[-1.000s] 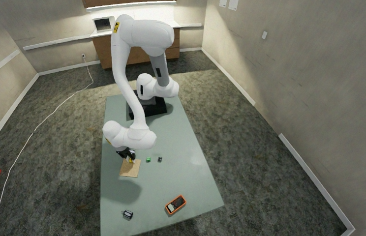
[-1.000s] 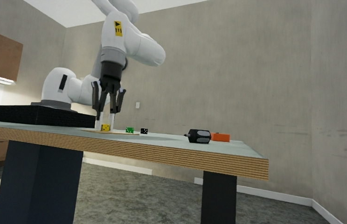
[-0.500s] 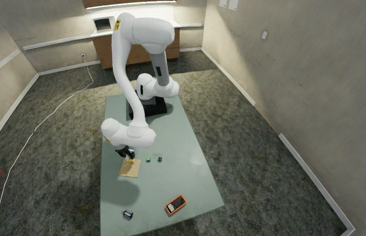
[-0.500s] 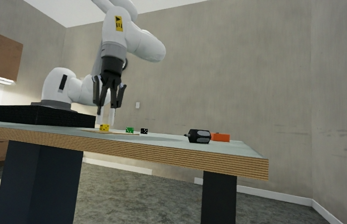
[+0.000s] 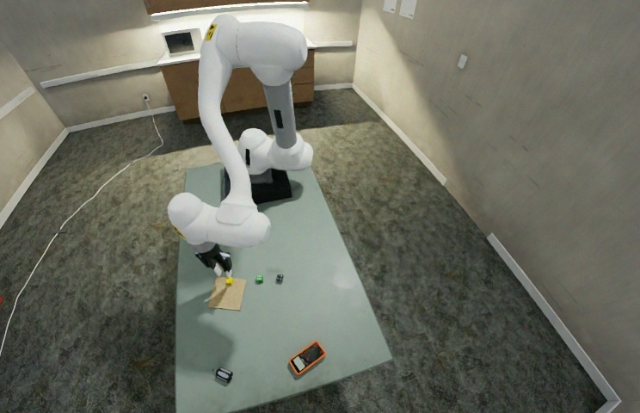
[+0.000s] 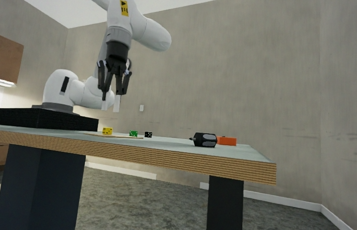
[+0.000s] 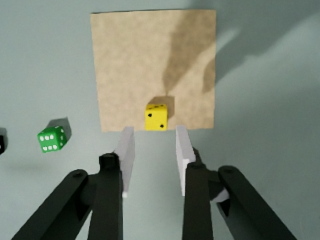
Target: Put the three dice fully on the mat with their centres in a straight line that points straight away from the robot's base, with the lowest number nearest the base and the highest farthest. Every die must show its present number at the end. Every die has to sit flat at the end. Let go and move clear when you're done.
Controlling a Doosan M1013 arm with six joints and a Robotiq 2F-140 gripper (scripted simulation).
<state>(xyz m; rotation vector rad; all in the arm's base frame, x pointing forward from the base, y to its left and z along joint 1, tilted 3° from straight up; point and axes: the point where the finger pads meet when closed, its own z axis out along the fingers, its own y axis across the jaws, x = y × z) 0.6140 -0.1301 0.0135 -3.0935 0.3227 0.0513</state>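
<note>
Now: the black die 10 mm ahead of my hand, 220 mm to the left of it and 110 mm below it. Round my hand: yellow die 100 mm below; then green die 130 mm to the left, 110 mm below; then tan mat 50 mm ahead, 10 mm to the right, 120 mm below.
</note>
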